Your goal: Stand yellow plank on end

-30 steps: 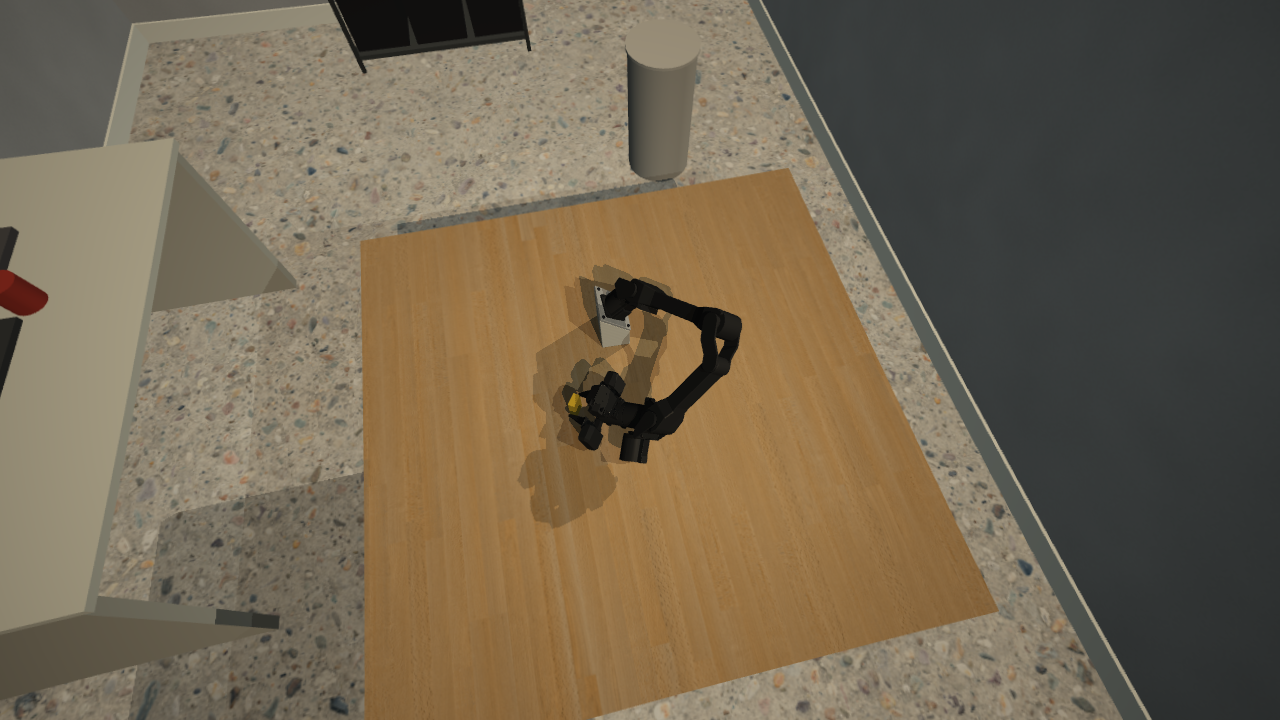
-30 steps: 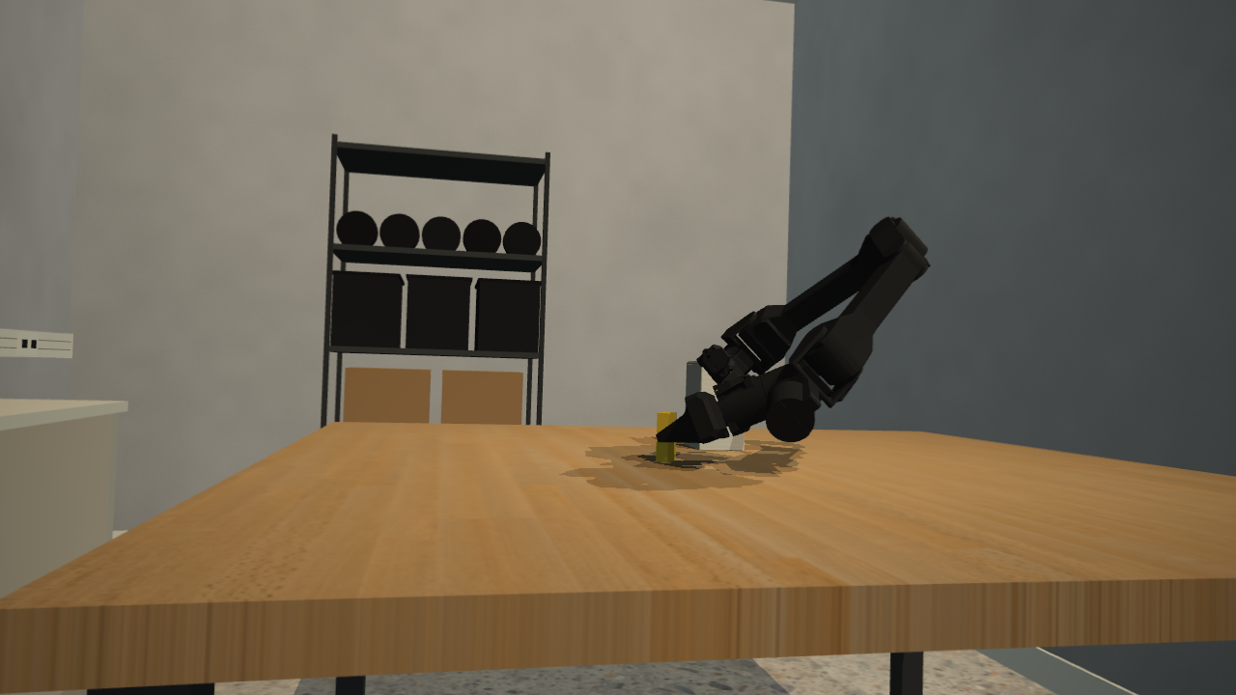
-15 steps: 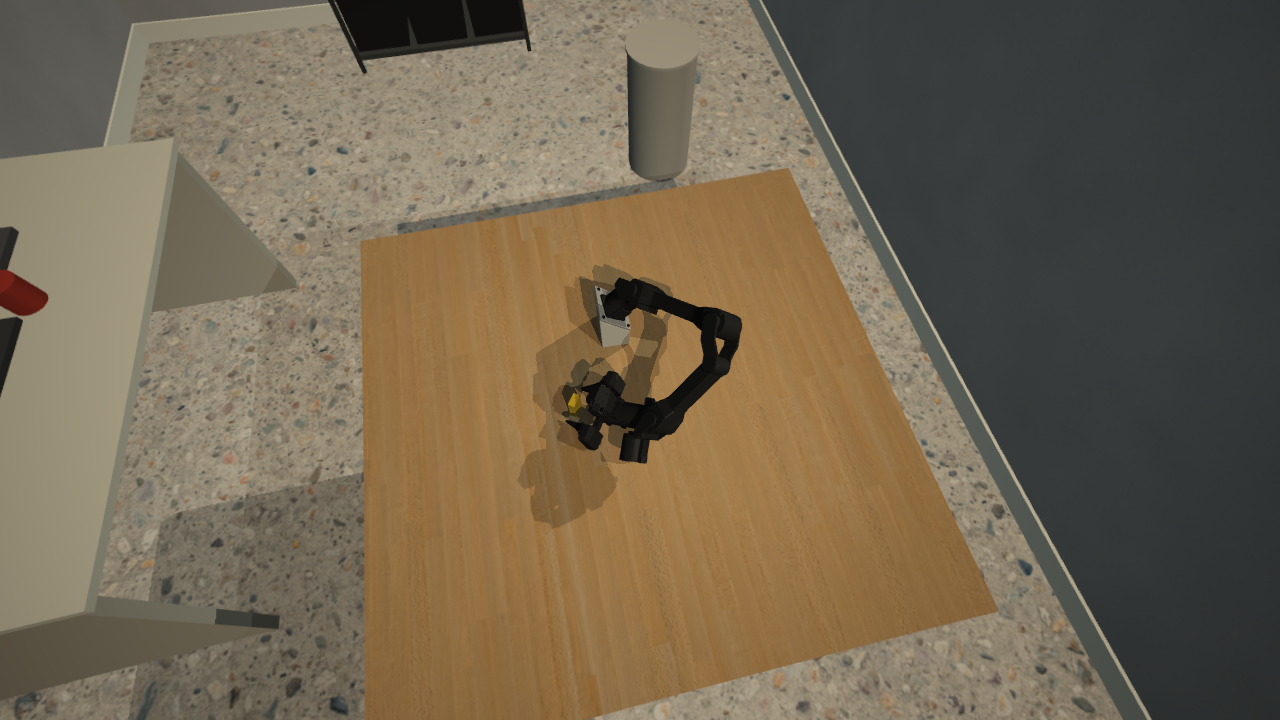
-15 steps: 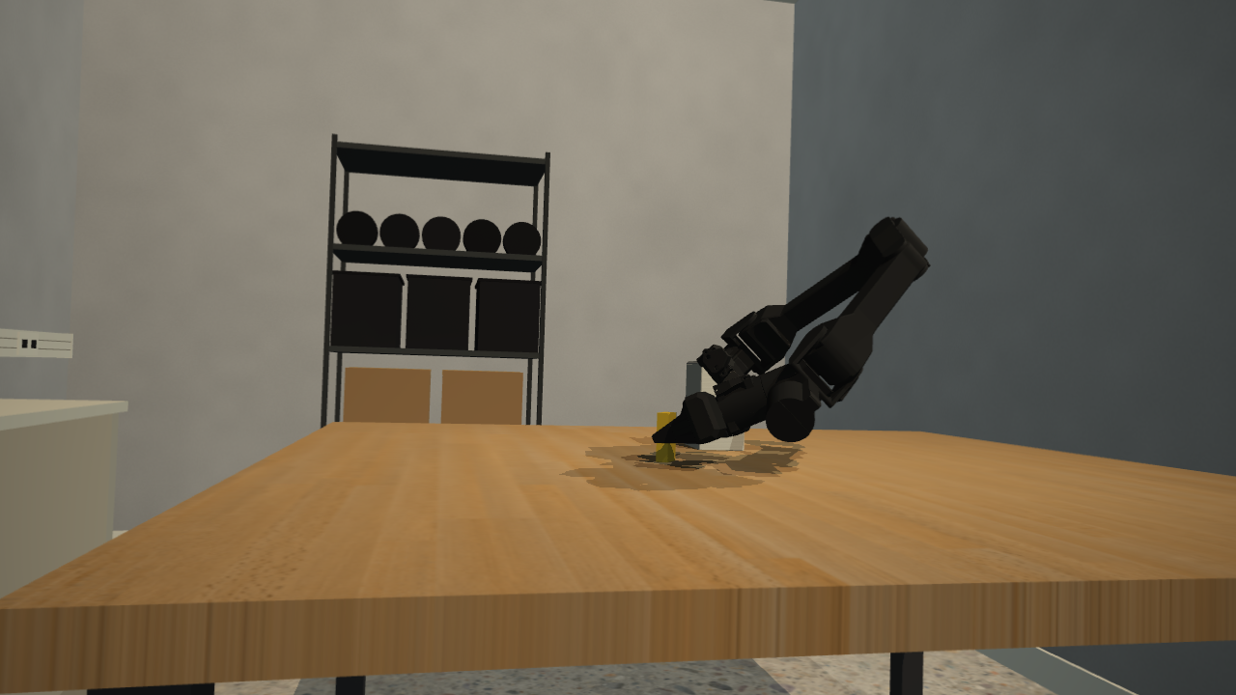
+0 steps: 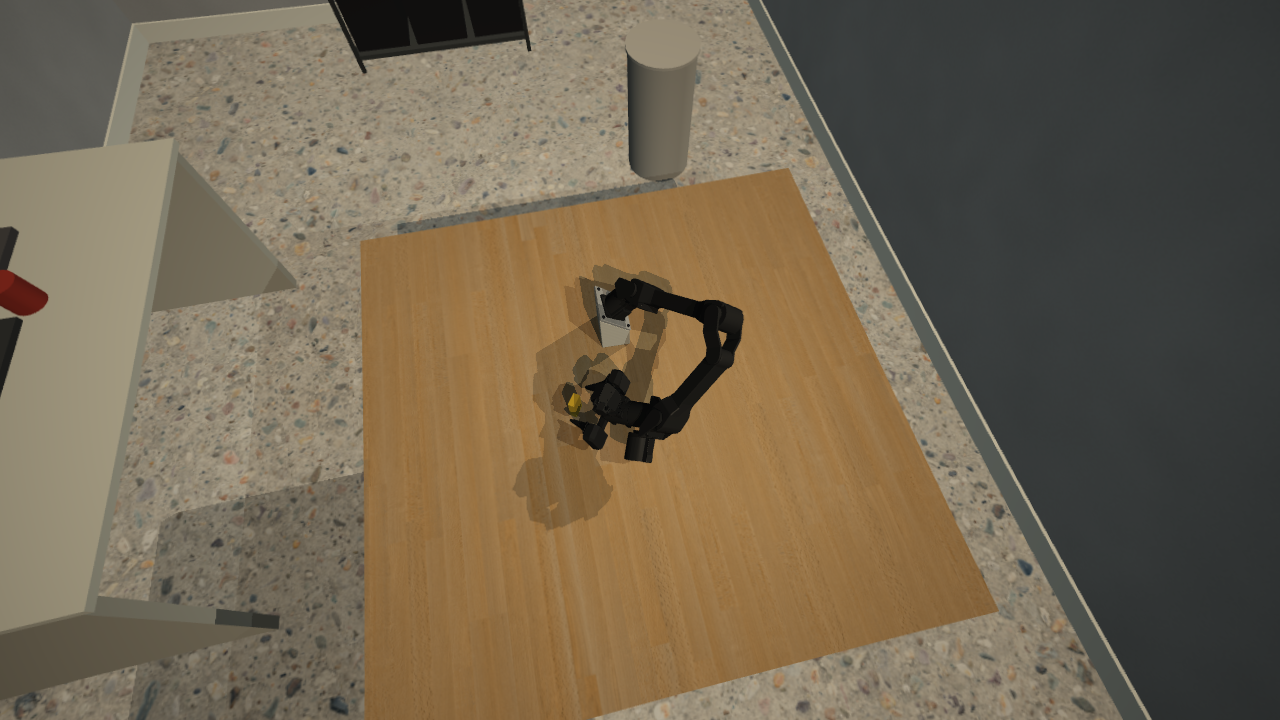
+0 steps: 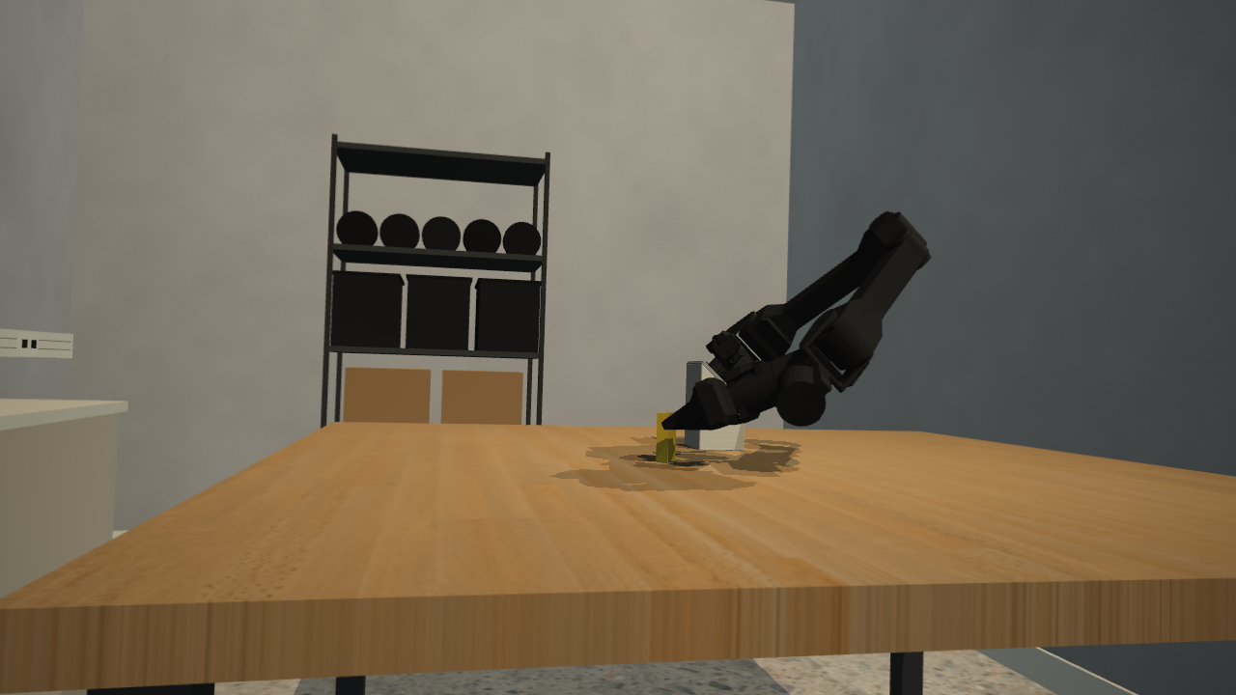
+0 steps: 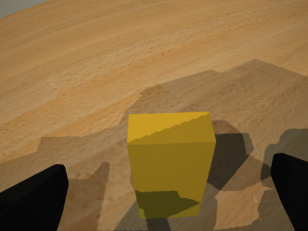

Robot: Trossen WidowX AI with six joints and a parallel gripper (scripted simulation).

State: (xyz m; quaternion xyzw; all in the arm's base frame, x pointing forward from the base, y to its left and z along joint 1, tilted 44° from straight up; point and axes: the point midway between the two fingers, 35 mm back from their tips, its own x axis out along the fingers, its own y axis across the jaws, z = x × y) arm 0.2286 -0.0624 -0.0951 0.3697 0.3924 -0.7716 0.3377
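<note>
My hand is 20 mm past the yellow plank, 30 mm to the left of it and 30 mm above it.
</note>
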